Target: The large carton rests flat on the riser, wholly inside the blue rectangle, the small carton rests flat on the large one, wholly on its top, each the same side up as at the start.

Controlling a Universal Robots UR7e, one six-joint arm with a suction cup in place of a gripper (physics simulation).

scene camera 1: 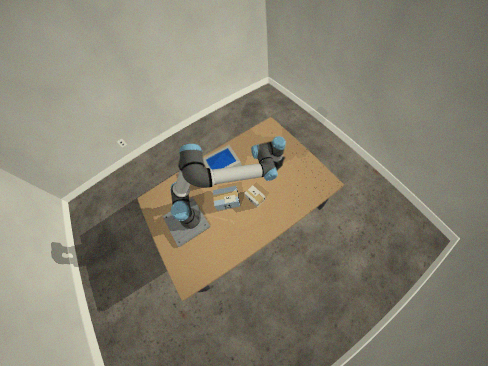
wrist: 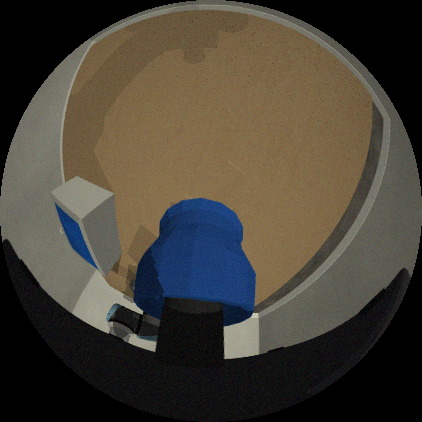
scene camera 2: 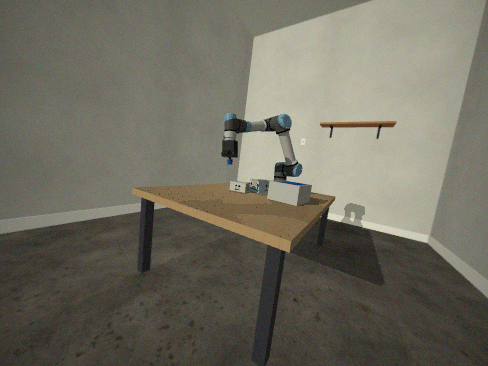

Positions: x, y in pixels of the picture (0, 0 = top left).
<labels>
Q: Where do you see a grey riser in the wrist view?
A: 86, 212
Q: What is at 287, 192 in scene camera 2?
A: A grey riser.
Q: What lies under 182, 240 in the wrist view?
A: My suction cup.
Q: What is my suction cup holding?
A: Nothing.
</labels>
